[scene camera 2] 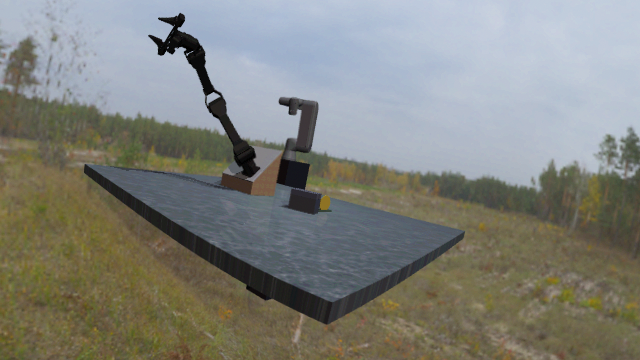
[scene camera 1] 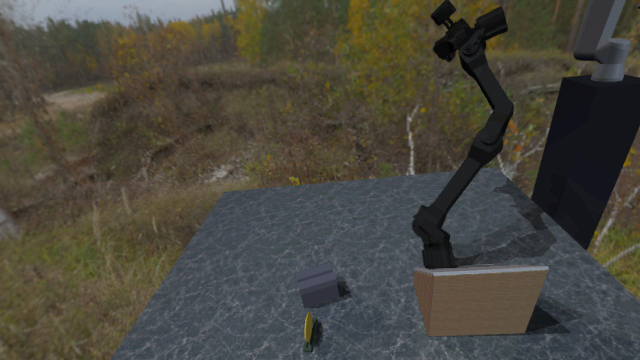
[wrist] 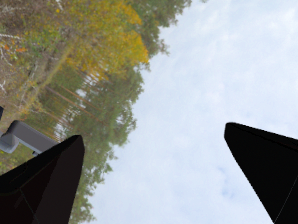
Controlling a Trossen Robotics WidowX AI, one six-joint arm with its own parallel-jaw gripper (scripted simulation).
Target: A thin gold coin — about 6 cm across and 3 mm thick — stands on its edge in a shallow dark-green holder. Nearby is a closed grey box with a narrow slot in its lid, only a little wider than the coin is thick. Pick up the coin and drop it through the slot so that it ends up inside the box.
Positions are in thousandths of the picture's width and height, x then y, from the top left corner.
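Nothing is held by my gripper (scene camera 2: 240,74), which is open. From the wrist I can see the gripper (wrist: 525,609) too.
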